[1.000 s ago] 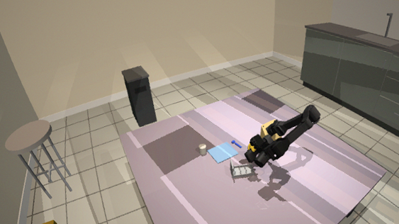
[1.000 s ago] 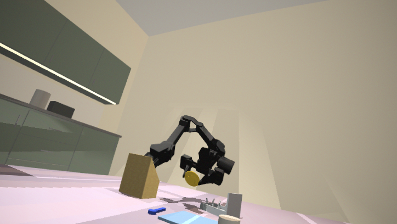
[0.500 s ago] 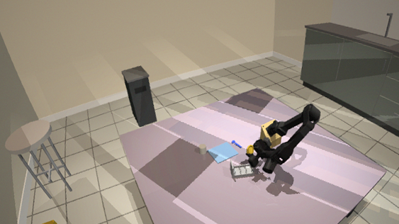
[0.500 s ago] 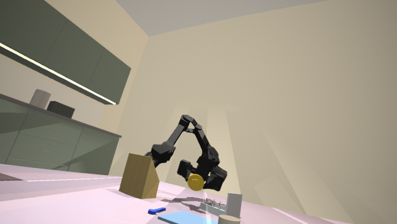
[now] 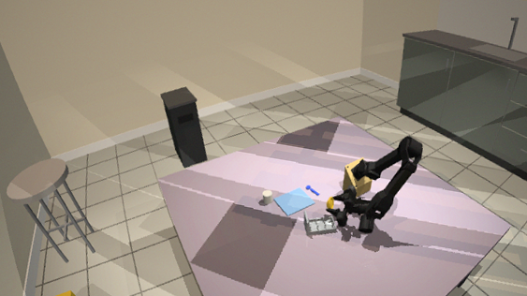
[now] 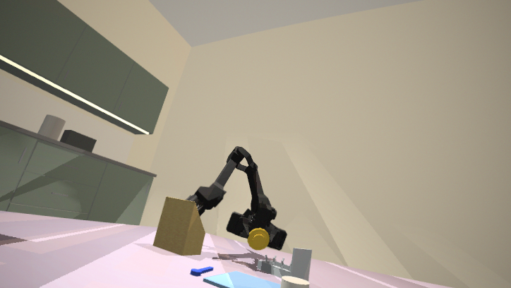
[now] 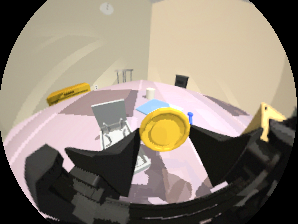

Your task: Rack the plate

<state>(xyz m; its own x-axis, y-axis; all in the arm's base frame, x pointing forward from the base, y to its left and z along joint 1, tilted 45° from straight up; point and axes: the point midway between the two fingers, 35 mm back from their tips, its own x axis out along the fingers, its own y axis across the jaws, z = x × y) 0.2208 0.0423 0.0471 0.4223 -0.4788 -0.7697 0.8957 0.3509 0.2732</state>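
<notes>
Now: gripper tip 70 mm short of the grey dish rack, 30 mm to the right of it and 50 mm above it. From my gripper tip the other things lie so: yellow plate (10 mm to the left); then blue utensil (60 mm behind, 180 mm to the right, 70 mm below); then small grey cup (140 mm ahead, 250 mm to the right, 50 mm below).
</notes>
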